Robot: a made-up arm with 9 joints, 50 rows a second.
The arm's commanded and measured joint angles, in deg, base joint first. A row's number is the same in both.
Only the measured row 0 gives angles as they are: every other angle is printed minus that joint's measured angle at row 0.
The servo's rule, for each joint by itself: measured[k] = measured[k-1] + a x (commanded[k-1-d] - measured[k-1]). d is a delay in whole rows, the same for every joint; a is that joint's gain. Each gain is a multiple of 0.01, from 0.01 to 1. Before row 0 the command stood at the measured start. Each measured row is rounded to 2 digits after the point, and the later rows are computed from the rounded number. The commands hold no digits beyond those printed.
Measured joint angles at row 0:
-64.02 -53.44 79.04 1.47 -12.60 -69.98 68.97 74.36 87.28
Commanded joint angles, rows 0 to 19:
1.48 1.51 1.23 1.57 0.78 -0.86 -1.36 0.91 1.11
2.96 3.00 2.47 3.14 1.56 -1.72 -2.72 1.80 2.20
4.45 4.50 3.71 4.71 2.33 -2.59 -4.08 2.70 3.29
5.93 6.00 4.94 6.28 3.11 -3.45 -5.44 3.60 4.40
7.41 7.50 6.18 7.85 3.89 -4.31 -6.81 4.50 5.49
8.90 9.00 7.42 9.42 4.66 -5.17 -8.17 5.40 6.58
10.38 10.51 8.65 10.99 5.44 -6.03 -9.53 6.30 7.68
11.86 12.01 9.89 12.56 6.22 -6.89 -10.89 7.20 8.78
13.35 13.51 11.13 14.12 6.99 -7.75 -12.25 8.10 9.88
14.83 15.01 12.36 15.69 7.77 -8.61 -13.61 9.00 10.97
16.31 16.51 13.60 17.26 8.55 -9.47 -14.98 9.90 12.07
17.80 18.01 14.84 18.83 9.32 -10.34 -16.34 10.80 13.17
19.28 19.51 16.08 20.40 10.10 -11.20 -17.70 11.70 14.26
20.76 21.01 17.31 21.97 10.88 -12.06 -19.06 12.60 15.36
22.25 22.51 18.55 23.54 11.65 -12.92 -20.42 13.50 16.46
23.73 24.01 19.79 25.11 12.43 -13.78 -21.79 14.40 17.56
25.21 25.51 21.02 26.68 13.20 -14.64 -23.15 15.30 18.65
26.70 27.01 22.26 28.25 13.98 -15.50 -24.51 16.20 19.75
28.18 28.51 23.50 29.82 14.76 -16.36 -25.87 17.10 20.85
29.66 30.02 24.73 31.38 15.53 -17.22 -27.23 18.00 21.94
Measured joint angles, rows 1 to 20:
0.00 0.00 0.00 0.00 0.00 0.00 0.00 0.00 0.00
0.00 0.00 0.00 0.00 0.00 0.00 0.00 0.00 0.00
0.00 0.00 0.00 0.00 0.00 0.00 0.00 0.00 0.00
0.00 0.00 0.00 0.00 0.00 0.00 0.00 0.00 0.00
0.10 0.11 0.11 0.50 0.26 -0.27 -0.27 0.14 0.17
0.30 0.31 0.32 1.34 0.69 -0.72 -0.76 0.39 0.47
0.59 0.60 0.63 2.42 1.23 -1.30 -1.42 0.74 0.89
0.96 0.98 1.02 3.66 1.85 -1.97 -2.22 1.17 1.42
1.41 1.44 1.48 5.00 2.52 -2.70 -3.14 1.67 2.03
1.93 1.97 2.01 6.41 3.23 -3.47 -4.15 2.23 2.71
2.52 2.57 2.61 7.88 3.96 -4.26 -5.23 2.84 3.46
3.17 3.23 3.27 9.38 4.71 -5.08 -6.36 3.49 4.26
3.88 3.95 3.98 10.90 5.46 -5.91 -7.54 4.18 5.10
4.65 4.72 4.73 12.43 6.22 -6.75 -8.75 4.90 5.98
5.47 5.55 5.53 13.98 6.99 -7.59 -10.00 5.65 6.89
6.33 6.42 6.37 15.53 7.76 -8.44 -11.27 6.42 7.83
7.24 7.34 7.24 17.09 8.53 -9.30 -12.56 7.21 8.79
8.19 8.30 8.15 18.65 9.31 -10.16 -13.86 8.02 9.78
9.17 9.29 9.09 20.21 10.08 -11.02 -15.17 8.84 10.78
10.19 10.32 10.05 21.78 10.86 -11.88 -16.49 9.67 11.80
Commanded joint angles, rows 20 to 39:
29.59 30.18 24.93 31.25 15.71 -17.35 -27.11 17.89 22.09
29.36 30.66 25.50 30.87 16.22 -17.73 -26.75 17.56 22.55
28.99 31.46 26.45 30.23 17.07 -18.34 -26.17 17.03 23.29
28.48 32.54 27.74 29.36 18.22 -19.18 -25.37 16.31 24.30
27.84 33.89 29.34 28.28 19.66 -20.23 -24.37 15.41 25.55
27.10 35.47 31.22 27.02 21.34 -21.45 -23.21 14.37 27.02
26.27 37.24 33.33 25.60 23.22 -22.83 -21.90 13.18 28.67
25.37 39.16 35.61 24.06 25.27 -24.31 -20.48 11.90 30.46
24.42 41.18 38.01 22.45 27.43 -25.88 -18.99 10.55 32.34
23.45 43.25 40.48 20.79 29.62 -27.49 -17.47 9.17 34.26
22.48 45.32 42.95 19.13 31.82 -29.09 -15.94 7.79 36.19
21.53 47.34 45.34 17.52 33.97 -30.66 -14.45 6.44 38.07
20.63 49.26 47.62 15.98 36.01 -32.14 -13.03 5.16 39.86
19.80 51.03 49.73 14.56 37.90 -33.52 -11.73 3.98 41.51
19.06 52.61 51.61 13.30 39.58 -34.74 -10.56 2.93 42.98
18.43 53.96 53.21 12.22 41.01 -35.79 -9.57 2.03 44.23
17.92 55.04 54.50 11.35 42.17 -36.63 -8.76 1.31 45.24
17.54 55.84 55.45 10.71 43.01 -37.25 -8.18 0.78 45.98
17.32 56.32 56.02 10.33 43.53 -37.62 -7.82 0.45 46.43
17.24 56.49 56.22 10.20 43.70 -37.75 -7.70 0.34 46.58
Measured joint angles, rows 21 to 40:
11.24 11.38 11.04 23.35 11.63 -12.74 -17.82 10.51 12.83
12.32 12.47 12.05 24.92 12.41 -13.60 -19.16 11.36 13.87
13.43 13.59 13.08 26.49 13.19 -14.46 -20.50 12.22 14.92
14.57 14.74 14.13 28.05 13.96 -15.32 -21.85 13.09 15.97
15.62 15.82 15.10 29.07 14.54 -15.95 -22.90 13.81 16.89
16.58 16.86 16.04 29.65 15.09 -16.50 -23.67 14.37 17.74
17.45 17.88 16.98 29.84 15.74 -17.07 -24.17 14.77 18.57
18.22 18.91 17.95 29.69 16.56 -17.72 -24.41 15.00 19.43
18.89 19.96 18.98 29.24 17.58 -18.50 -24.40 15.06 20.35
19.46 21.05 20.08 28.53 18.82 -19.41 -24.16 14.96 21.35
19.94 22.18 21.27 27.59 20.27 -20.47 -23.71 14.69 22.45
20.32 23.37 22.56 26.46 21.92 -21.66 -23.06 14.27 23.65
20.61 24.62 23.95 25.18 23.74 -22.97 -22.25 13.71 24.95
20.81 25.92 25.44 23.78 25.68 -24.37 -21.29 13.03 26.35
20.93 27.28 27.02 22.29 27.71 -25.83 -20.22 12.24 27.83
20.97 28.68 28.67 20.76 29.78 -27.33 -19.07 11.37 29.37
20.95 30.12 30.38 19.23 31.84 -28.82 -17.86 10.44 30.94
20.87 31.58 32.12 17.74 33.84 -30.28 -16.63 9.47 32.53
20.74 33.05 33.87 16.32 35.73 -31.66 -15.42 8.49 34.10
20.58 34.51 35.61 15.01 37.47 -32.94 -14.25 7.52 35.62

